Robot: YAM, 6 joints.
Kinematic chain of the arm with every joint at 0, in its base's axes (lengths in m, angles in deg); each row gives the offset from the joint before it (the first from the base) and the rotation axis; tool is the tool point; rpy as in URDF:
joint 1: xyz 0 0 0.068 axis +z
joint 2: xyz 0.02 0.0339 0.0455 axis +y
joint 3: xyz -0.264 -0.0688 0 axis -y
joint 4: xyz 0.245 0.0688 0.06 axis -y
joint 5: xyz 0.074 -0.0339 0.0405 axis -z
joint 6: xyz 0.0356 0 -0.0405 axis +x
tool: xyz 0 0 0 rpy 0 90 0
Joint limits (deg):
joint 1: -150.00..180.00
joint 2: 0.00..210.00
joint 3: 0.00..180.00
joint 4: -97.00..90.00
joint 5: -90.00..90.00
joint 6: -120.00..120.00
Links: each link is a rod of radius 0.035 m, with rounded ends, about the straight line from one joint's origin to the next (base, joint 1, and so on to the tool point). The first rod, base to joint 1, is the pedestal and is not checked.
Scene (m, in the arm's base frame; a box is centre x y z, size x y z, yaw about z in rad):
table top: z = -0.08
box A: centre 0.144 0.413 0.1 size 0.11 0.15 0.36 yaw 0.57
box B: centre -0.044 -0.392 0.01 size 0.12 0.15 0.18 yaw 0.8
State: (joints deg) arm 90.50 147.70 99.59 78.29 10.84 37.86
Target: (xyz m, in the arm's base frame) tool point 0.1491 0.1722 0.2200
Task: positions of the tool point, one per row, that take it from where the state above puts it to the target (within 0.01 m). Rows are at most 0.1 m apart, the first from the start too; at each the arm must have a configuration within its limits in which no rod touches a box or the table.
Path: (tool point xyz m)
1: -0.0202 0.5194 0.1355
2: -0.0385 0.4804 0.1046
3: -0.0511 0.4299 0.0770
4: -0.0570 0.3697 0.0547
5: -0.0550 0.3026 0.0395
6: 0.0134 0.3028 0.0891
7: 0.0764 0.2780 0.1375
8: 0.1242 0.2318 0.1822
9: 0.1491 0.1722 0.2200

